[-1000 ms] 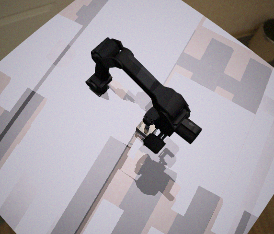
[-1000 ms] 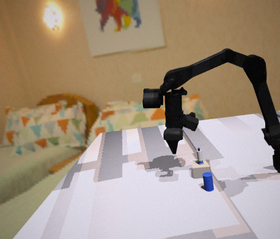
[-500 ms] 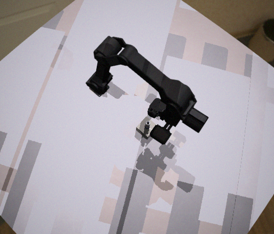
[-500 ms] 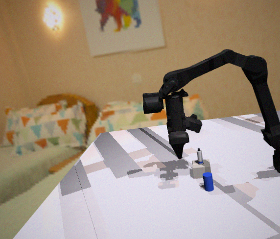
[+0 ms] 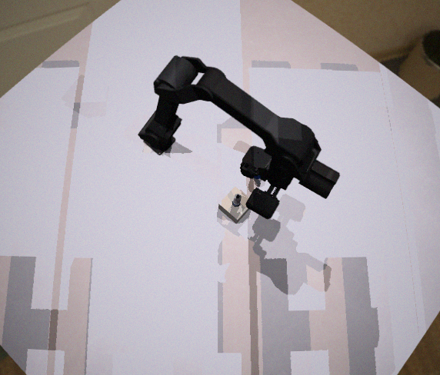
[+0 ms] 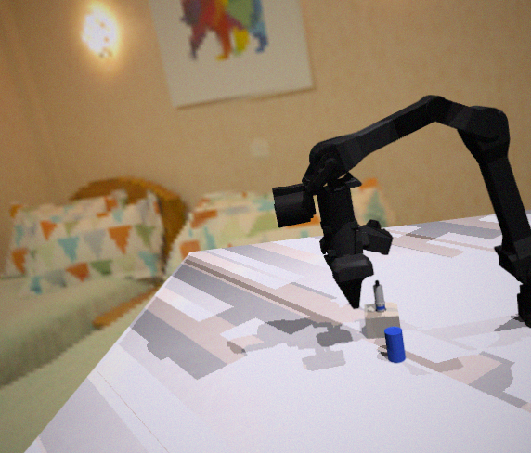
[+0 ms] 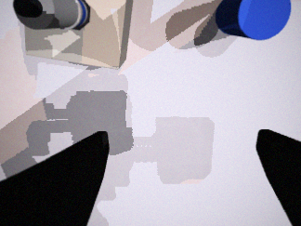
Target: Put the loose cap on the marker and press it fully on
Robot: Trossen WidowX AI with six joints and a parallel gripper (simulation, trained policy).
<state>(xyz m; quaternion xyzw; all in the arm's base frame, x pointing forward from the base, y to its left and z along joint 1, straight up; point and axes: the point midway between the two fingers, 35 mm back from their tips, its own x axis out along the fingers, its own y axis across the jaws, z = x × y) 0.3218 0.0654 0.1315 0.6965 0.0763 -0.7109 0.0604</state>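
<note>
Right now my gripper tip is 6 cm past the blue cap, 4 cm to the right of it and 7 cm above it. Round my gripper tip: holder block (5 cm behind, 7 cm to the right, 8 cm below).
</note>
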